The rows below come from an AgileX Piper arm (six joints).
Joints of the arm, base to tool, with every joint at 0 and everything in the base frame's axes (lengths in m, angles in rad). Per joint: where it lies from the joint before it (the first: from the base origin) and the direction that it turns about. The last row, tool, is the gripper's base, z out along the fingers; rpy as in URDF.
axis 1: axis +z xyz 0 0 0.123
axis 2: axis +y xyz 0 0 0
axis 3: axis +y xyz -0.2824 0 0.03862
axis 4: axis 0.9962 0 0.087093 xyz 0.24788 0 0.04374
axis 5: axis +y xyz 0 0 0
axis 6: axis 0.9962 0 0.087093 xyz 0.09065 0 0.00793
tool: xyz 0 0 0 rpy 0 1.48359 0
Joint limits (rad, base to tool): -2.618..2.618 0..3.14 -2.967..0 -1.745..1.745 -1.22..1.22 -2.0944..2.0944
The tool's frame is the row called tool.
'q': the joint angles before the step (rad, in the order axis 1, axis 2, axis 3, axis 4, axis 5, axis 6). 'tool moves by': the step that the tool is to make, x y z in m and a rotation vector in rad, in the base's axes. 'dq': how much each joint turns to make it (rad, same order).
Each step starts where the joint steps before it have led.
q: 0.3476, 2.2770, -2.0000, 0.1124, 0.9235, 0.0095
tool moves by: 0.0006, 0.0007, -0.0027, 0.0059, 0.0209, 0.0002
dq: -0.0013, 0.0117, -0.0132, 0.0133, 0.0195, -0.0019
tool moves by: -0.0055, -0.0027, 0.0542, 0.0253, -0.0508, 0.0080
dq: -0.0034, -0.0591, -0.0979, 0.0048, 0.1013, 0.0011
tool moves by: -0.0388, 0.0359, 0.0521, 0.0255, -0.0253, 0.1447
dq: 0.0913, -0.0921, -0.0386, 0.0354, 0.1043, -0.0427
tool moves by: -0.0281, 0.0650, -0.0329, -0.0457, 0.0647, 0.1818
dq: 0.1447, 0.0620, 0.0090, 0.0096, 0.0139, -0.0391
